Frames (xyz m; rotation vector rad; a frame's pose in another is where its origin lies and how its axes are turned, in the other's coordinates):
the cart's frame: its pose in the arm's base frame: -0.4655 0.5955 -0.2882 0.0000 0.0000 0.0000
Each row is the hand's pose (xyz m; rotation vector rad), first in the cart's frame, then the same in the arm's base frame.
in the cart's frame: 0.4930 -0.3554 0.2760 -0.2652 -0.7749 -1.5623
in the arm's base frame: 0.0275 0.2401 -0.0122 -0.2652 -0.7749 -1.5623
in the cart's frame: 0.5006 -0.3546 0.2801 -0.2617 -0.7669 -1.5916
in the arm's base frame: 0.0351 0.2409 -0.0081 -0.2617 -0.7669 -1.5916
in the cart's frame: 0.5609 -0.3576 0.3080 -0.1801 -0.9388 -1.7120
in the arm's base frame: 0.0954 0.2379 0.0198 -0.1801 -0.9388 -1.7120
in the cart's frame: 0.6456 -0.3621 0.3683 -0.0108 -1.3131 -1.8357
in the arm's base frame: 0.1801 0.2334 0.0801 -0.0108 -1.3131 -1.8357
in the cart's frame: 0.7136 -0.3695 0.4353 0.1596 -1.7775 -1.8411
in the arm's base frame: 0.2481 0.2260 0.1471 0.1596 -1.7775 -1.8411
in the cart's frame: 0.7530 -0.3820 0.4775 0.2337 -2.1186 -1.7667
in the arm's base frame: 0.2875 0.2135 0.1893 0.2337 -2.1186 -1.7667
